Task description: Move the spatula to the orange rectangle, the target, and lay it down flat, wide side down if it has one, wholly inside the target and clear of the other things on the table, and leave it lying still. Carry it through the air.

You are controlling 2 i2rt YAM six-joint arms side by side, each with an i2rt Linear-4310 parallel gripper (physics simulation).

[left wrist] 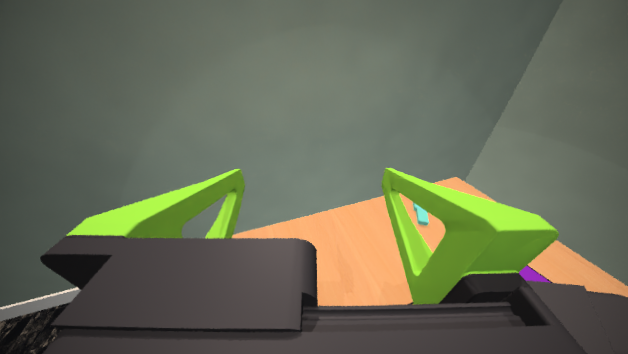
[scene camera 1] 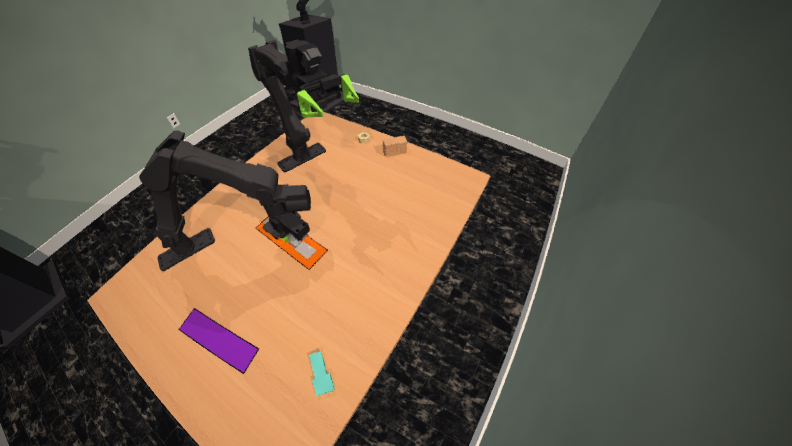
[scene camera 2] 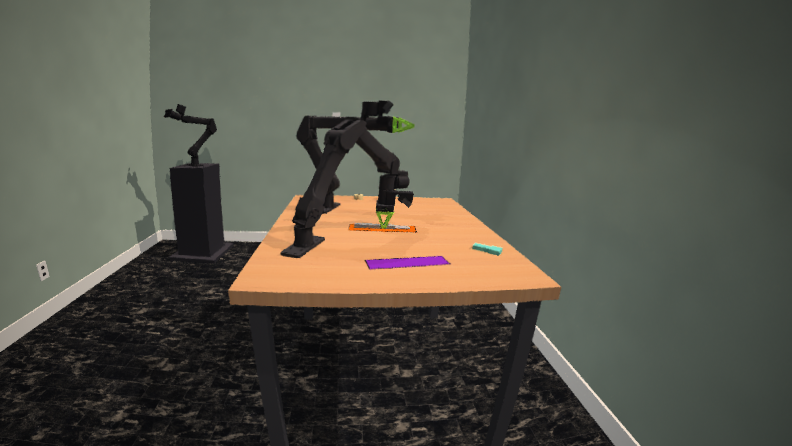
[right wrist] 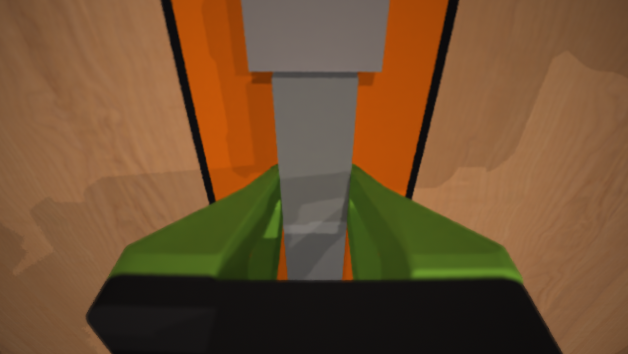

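The grey spatula lies level over the orange rectangle, blade towards the lower right in scene camera 1. In the right wrist view orange shows on both sides of the blade and handle. A small gap under the spatula cannot be ruled out. My right gripper is shut on the spatula's handle; the arm hides the handle's far end in scene camera 1. My left gripper is open and empty, high above the upper end of the table.
A purple rectangle lies at the lower left in scene camera 1. A turquoise object lies near the table's lower right edge. A brown block and a small beige ring-shaped piece lie near the upper edge.
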